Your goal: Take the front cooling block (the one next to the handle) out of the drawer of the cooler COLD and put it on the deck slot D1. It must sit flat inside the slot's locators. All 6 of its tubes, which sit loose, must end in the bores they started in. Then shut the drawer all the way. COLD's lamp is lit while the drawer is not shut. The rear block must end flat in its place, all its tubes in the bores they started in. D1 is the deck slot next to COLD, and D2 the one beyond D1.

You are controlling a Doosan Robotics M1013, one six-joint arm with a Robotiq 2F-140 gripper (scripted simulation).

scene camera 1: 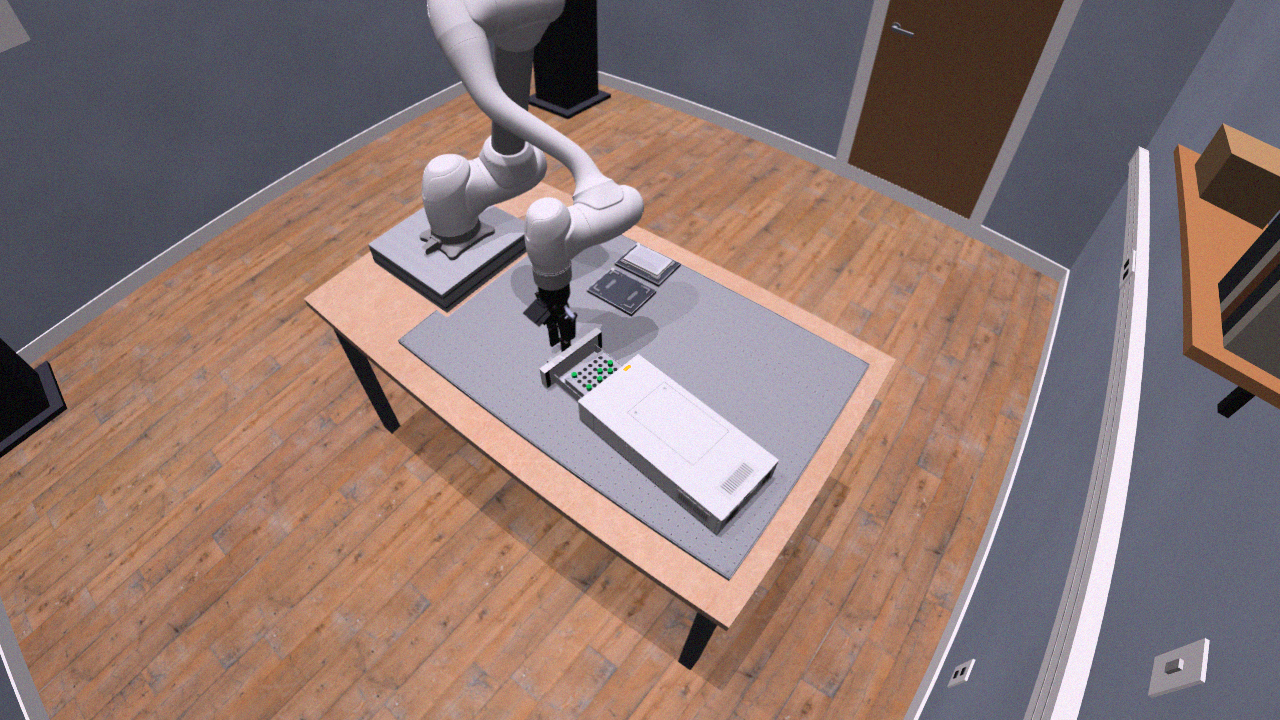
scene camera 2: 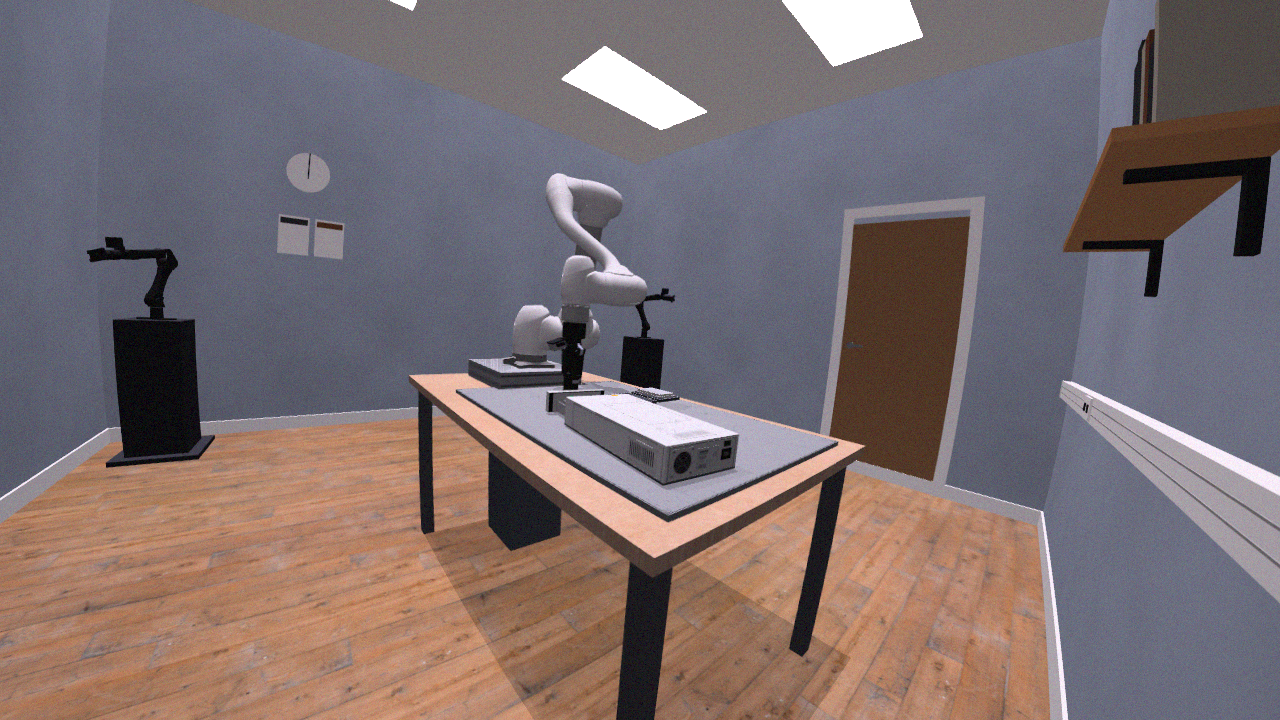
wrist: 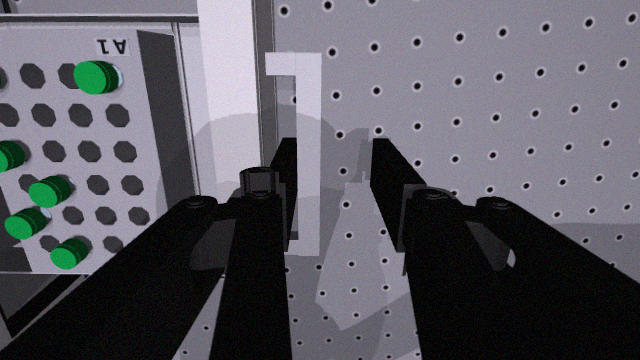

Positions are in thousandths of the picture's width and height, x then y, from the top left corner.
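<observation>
A cooler (scene camera 1: 554,649) is visible, and it appears in the wrist view (wrist: 376,204) and in scene camera 2 (scene camera 2: 521,620) too. The gripper (scene camera 1: 438,484) can likewise be seen in the wrist view (wrist: 523,451) and in scene camera 2 (scene camera 2: 446,552), while a cooling block (scene camera 1: 459,519) is also part of the scene.
</observation>
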